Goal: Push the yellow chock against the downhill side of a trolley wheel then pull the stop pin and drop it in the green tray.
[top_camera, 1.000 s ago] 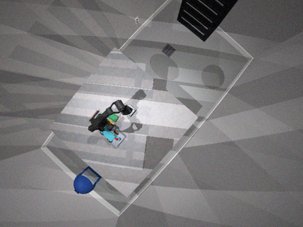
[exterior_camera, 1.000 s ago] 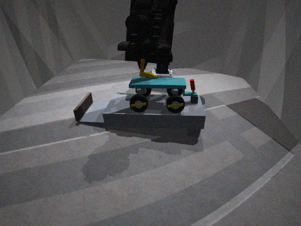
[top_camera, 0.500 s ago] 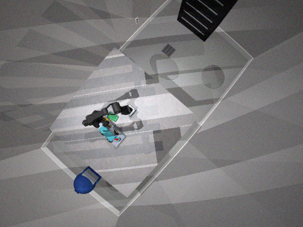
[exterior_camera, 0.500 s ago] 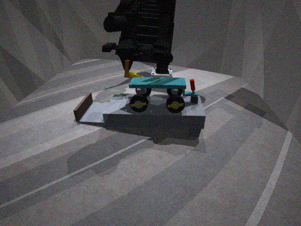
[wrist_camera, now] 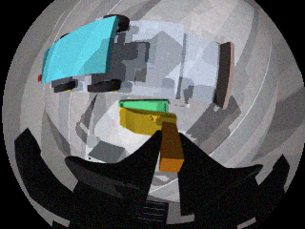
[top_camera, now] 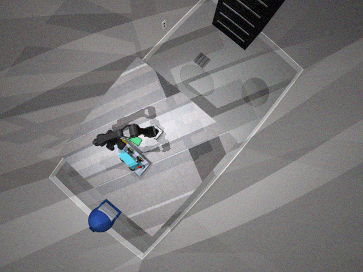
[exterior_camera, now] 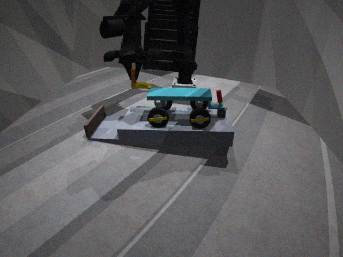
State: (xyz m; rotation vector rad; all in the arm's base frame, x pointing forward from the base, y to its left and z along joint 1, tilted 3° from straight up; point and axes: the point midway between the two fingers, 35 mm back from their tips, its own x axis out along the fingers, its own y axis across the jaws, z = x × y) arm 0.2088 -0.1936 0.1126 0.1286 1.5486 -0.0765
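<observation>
My gripper tip is 100 mm short of the red-headed stop pin, 270 mm to the right of it and 20 mm above it. The rest, counted from my gripper tip: brown end board: 70 mm ahead, 120 mm to the right, 120 mm below; then green tray: 40 mm behind, 60 mm to the left, 160 mm below; then yellow chock: 20 mm to the left, 10 mm below.
</observation>
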